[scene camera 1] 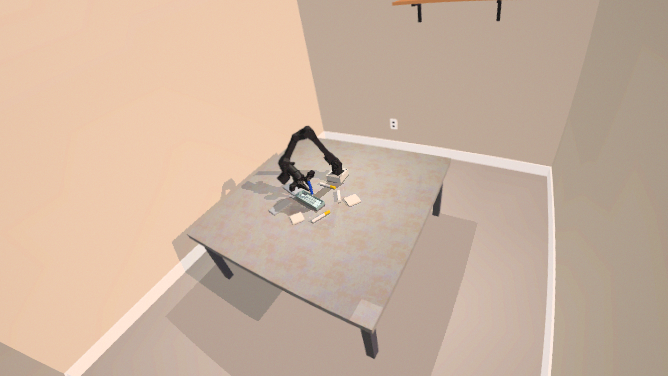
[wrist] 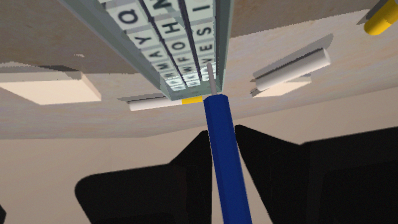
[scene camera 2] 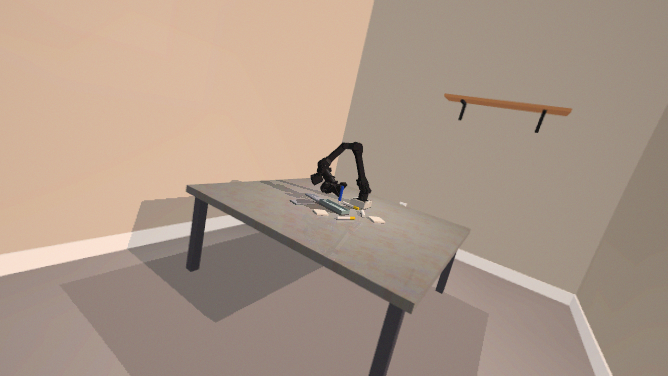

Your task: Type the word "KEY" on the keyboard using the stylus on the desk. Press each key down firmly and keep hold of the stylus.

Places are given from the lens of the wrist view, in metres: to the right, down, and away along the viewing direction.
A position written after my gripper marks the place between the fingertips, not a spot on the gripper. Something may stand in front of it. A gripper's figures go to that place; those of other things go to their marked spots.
my gripper [wrist: 221,133]: 0.02, 0.01, 0.11
white stick [wrist: 319,59]: 0.14, -0.06, 0.19
keyboard [wrist: 171,52]: -0.02, -0.04, 0.10
The marked spots on the keyboard and the white stick are 0.18 m apart.
